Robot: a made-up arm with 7 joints.
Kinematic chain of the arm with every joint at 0, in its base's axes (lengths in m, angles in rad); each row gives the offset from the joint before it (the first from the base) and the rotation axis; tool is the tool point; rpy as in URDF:
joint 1: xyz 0 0 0.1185 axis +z
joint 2: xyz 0 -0.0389 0.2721 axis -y
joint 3: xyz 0 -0.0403 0.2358 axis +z
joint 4: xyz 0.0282 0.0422 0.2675 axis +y
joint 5: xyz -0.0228 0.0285 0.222 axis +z
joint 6: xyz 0 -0.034 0.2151 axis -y
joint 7: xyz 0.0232 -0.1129 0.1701 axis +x
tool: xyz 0 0 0 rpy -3.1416 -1.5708 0
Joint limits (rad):
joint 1: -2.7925..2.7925
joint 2: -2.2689..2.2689
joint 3: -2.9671..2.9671
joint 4: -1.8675..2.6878
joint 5: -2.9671..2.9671
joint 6: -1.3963..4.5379
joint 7: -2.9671..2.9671
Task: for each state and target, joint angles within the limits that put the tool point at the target. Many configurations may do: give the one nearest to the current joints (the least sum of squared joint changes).
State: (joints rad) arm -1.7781 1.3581 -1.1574 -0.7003 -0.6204 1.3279 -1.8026
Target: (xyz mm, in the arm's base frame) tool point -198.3 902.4 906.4
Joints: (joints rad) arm -1.2462 1.0162 -1.1811 0.0067 -0.6136 1.0060 -1.8026
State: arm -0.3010 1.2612 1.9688 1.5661 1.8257 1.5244 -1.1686
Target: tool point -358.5 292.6 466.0
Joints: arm 0.1840 1.1006 1.8760 1.6797 1.7875 1.7804 -1.1686
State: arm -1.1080 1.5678 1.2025 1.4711 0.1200 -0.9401 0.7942
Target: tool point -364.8 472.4 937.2
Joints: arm -0.5810 1.4815 0.6636 1.1694 -0.0898 -0.8664 0.7942
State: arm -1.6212 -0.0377 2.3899 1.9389 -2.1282 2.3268 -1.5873
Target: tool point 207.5 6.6 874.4
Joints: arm -1.8952 -0.5607 1.7678 2.2032 -2.1690 2.4397 -1.5873
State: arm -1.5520 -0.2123 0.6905 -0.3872 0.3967 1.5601 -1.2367
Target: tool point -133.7 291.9 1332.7
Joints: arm -2.0301 0.0637 0.3609 -0.1448 0.2188 1.4720 -1.2367
